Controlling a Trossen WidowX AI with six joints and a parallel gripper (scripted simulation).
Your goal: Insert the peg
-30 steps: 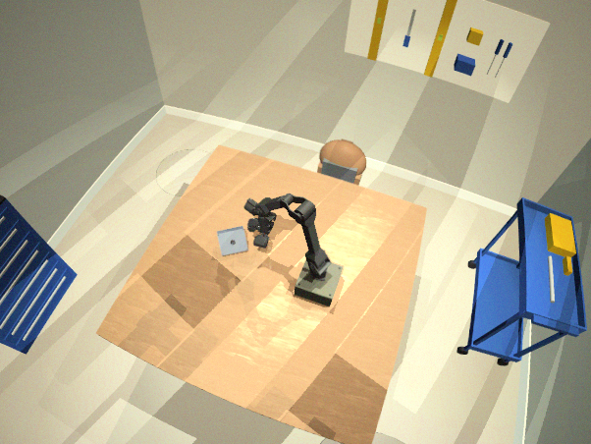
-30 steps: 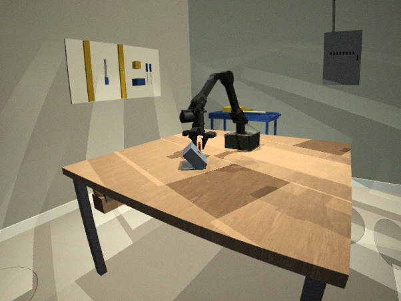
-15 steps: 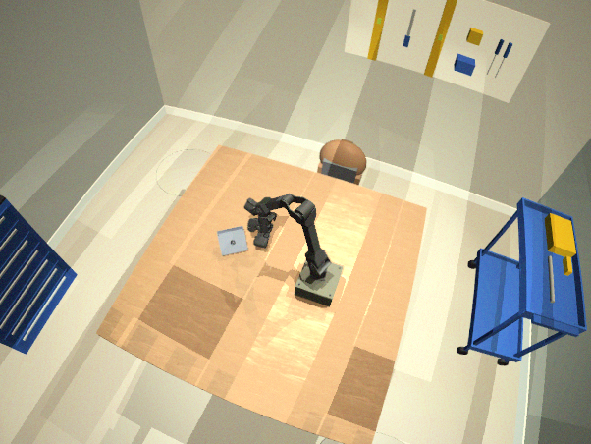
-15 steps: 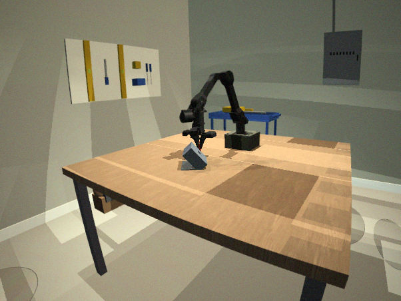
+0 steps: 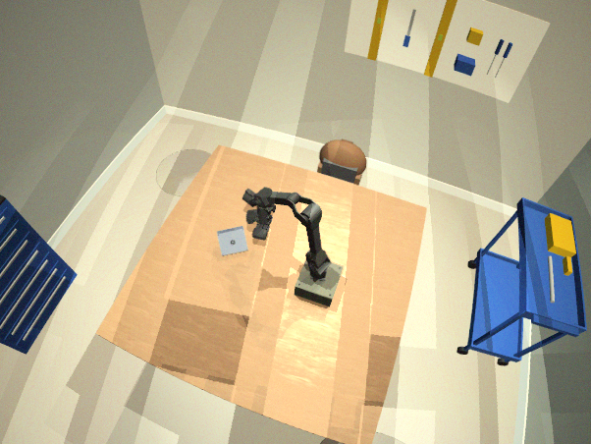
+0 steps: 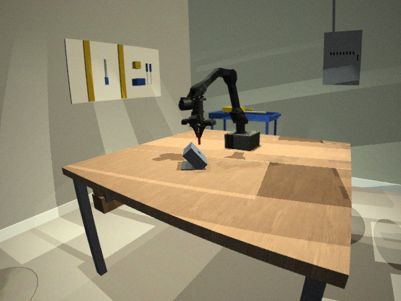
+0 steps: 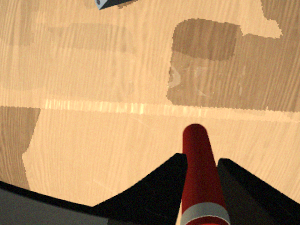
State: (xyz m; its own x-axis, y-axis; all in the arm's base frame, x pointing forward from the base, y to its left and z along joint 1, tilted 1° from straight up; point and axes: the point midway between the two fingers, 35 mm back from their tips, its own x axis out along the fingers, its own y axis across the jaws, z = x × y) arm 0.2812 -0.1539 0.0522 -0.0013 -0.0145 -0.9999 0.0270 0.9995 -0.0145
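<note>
The sloped panel lies 15 cm ahead of my gripper tip, 5 cm to the left of it and 6 cm below it. Round my gripper tip: round red peg (2 cm above).
</note>
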